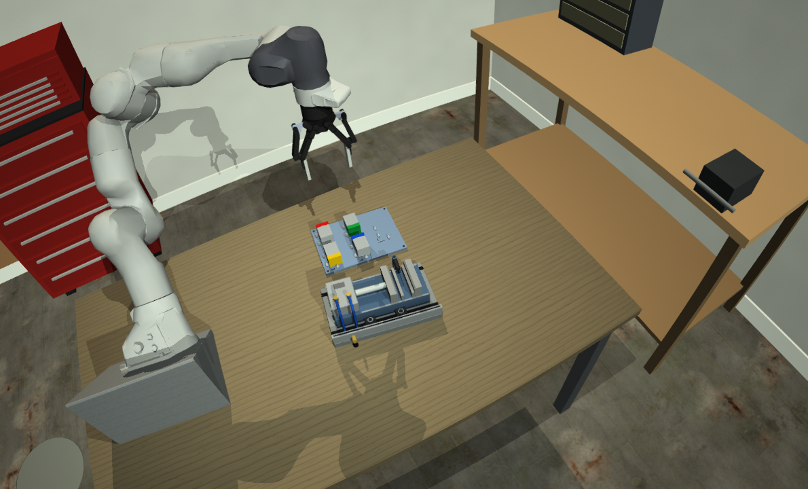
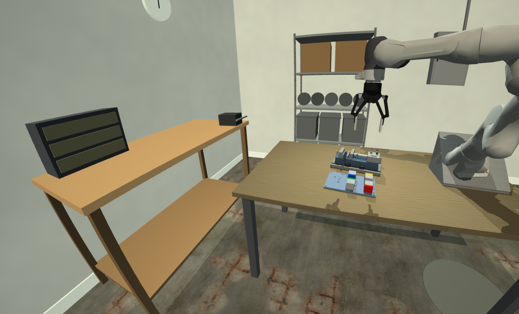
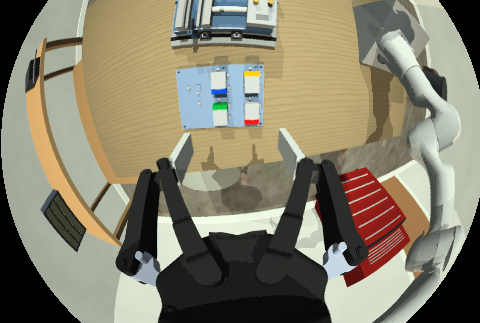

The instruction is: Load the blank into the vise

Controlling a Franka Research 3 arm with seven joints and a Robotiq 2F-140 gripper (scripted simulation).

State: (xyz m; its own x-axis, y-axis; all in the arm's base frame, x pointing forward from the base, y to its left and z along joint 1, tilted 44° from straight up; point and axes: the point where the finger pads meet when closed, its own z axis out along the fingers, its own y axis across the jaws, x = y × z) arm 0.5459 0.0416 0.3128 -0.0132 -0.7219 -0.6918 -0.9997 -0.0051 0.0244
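Right now my hand is 29 cm above the blue-ended blank, 5 cm to the left of it and 4 cm short of it. The rest, counted from my hand: red-ended blank (29 cm below, 5 cm to the left, 5 cm behind); then green-ended blank (29 cm below, 5 cm to the left, 4 cm ahead); then work stop (23 cm below, 21 cm to the right, 9 cm ahead).
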